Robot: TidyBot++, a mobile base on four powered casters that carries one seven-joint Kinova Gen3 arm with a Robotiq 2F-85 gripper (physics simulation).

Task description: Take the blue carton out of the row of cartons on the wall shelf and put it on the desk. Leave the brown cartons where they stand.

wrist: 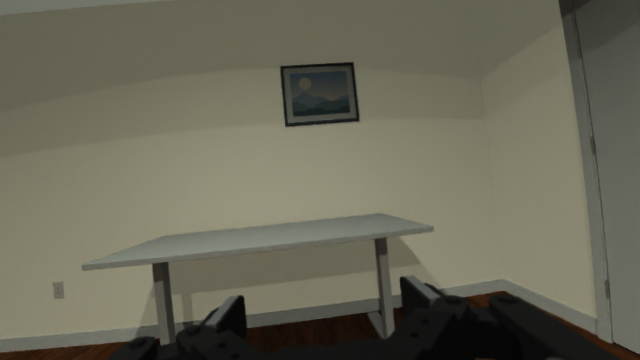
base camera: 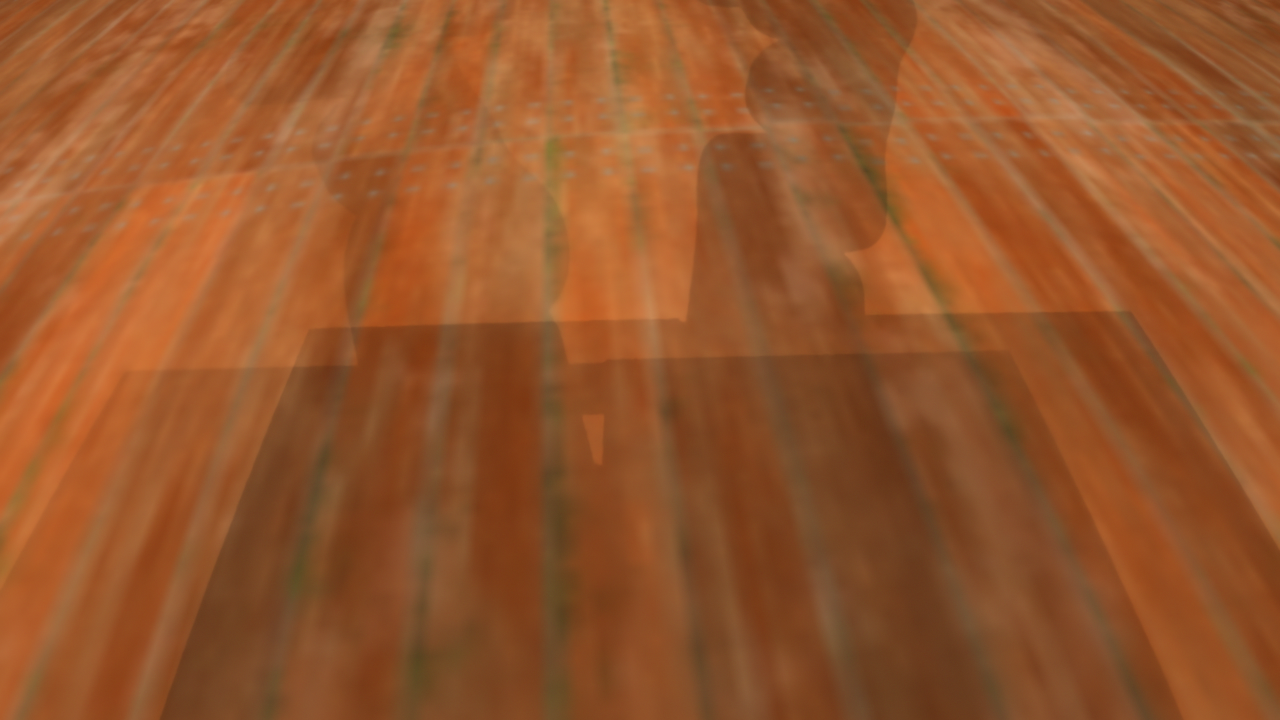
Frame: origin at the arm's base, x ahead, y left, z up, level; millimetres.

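Seen in the pictures: gripper, fingertip midpoint: (wrist: 323, 304).
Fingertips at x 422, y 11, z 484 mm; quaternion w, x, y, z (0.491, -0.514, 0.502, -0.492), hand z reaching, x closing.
Observation:
A point is followed by its place in that frame.
The desk (wrist: 290, 233) {y 174, x 1725, z 323 mm} stands against the far wall in the wrist view, across the middle and lower left. It has a pale grey top and grey legs. My gripper (wrist: 323, 304) {y 11, x 422, z 484 mm} is open, with its two dark fingers spread at the bottom of the wrist view and nothing between them. It is some distance from the desk. The blue carton, the brown cartons and the wall shelf do not show in the wrist view or the base camera view.
A framed picture (wrist: 320, 95) {y -77, x 2265, z 1222 mm} hangs above the desk. A grey door (wrist: 612, 175) {y -1429, x 1521, z 468 mm} is at the right, past the room corner. A wall outlet (wrist: 58, 290) {y 1893, x 2133, z 2 mm} is at the lower left. The base camera view shows wooden floor (base camera: 617, 232) {y 31, x 587, z -397 mm} with overlapping shadows across it.

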